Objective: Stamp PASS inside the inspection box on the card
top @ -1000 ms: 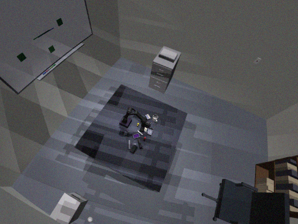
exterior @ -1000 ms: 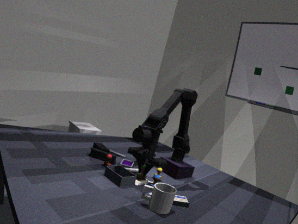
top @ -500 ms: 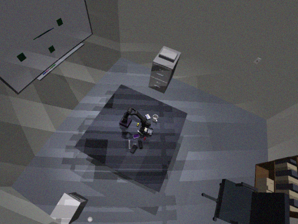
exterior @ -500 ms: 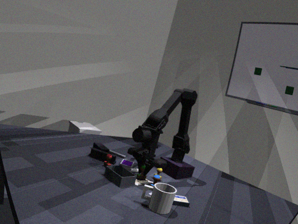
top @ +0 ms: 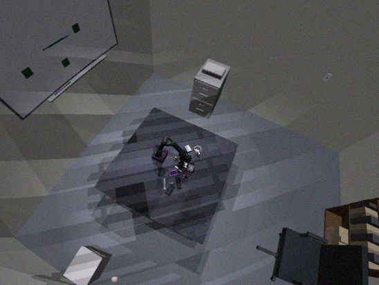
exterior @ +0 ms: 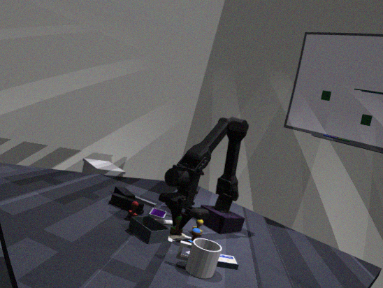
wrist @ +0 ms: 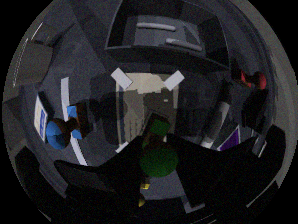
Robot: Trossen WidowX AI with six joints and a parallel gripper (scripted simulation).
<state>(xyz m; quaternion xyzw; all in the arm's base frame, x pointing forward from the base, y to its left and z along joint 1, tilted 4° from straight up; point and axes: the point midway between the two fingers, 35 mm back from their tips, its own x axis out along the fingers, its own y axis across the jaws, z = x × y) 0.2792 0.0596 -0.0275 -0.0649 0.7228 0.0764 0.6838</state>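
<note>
My gripper tip is now right at the green-knobbed stamp. Round my gripper tip: purple ink pad 3 cm behind, 16 cm to the right, 2 cm below; then dark tray 12 cm ahead, 1 cm below; then white card 1 cm ahead, 1 cm to the left, 3 cm below.
</note>
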